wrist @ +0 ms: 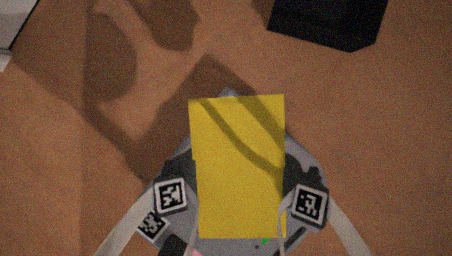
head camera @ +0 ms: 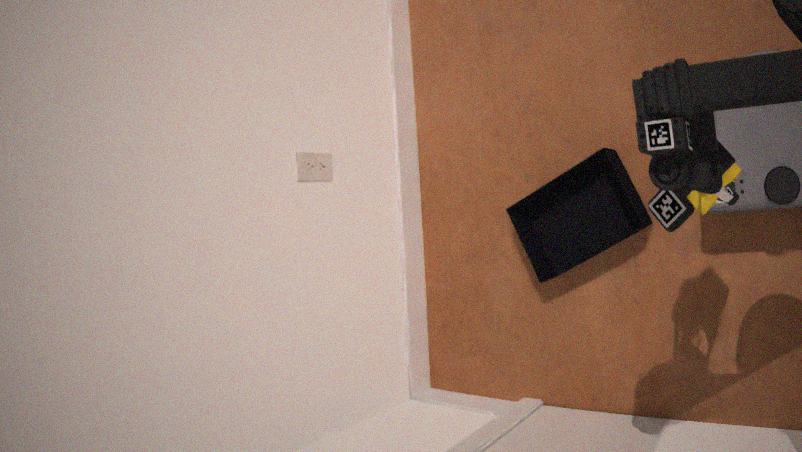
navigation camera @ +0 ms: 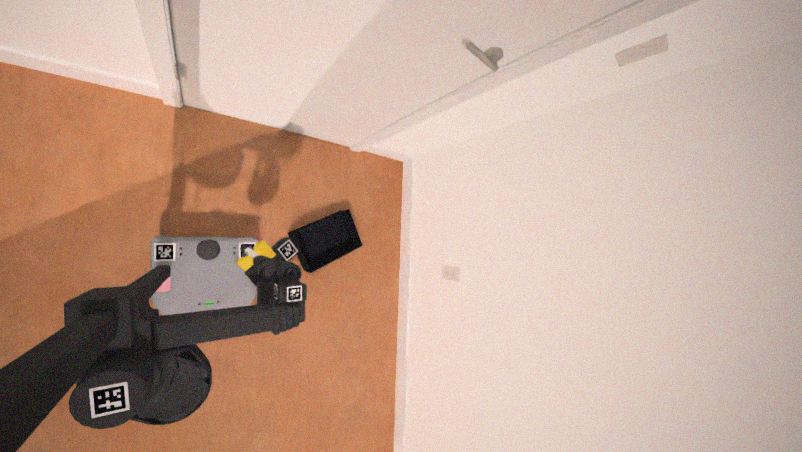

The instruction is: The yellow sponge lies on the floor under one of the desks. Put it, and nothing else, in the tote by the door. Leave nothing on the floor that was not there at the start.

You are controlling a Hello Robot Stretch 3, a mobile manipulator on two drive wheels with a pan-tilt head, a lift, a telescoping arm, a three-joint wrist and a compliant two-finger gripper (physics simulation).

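Where they show: robot's base, origin of the base link: (head camera: 779,184) (navigation camera: 208,248).
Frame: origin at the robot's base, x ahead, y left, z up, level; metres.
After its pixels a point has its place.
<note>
The yellow sponge (head camera: 703,202) {z 0.397, x 0.021, y -0.144 m} (navigation camera: 264,249) {z 0.397, x 0.014, y -0.150 m} (wrist: 240,135) is held between the two fingertips of my gripper (head camera: 717,187) {z 0.364, x -0.022, y -0.125 m} (navigation camera: 254,256) {z 0.364, x -0.022, y -0.125 m} (wrist: 240,168) {z 0.364, x -0.022, y -0.125 m}, which is shut on it. In the wrist view the sponge reaches past the fingertips, above my grey base. The black tote (head camera: 631,188) {z 0.043, x -0.018, y -0.361 m} (navigation camera: 300,250) {z 0.088, x -0.011, y -0.359 m} (wrist: 325,36) stands on the floor, turned at an angle. In the head and navigation views it is just beyond the wrist, on the side away from the base. The gripper points back over the base, not over the tote. Parts of the fingers are hidden in the head view.
My grey base (head camera: 749,134) {z 0.160, x -0.102, y -0.057 m} (navigation camera: 207,286) {z 0.159, x -0.127, y 0.003 m} is beneath and beside the arm (head camera: 735,84) {z 0.723, x -0.100, y -0.058 m} (navigation camera: 219,327) {z 0.723, x -0.104, y -0.015 m}. A wall (head camera: 224,252) {z 0.673, x 0.044, y -1.026 m} (navigation camera: 561,308) {z 0.934, x -0.210, y -1.016 m} runs past the tote. The white door (navigation camera: 336,50) {z 0.648, x 0.561, y -0.258 m} with its handle (navigation camera: 481,55) {z 0.930, x 0.503, y -0.512 m} is near the tote. A small pink patch (navigation camera: 163,284) {z 0.160, x -0.110, y 0.134 m} shows at the base's edge.
</note>
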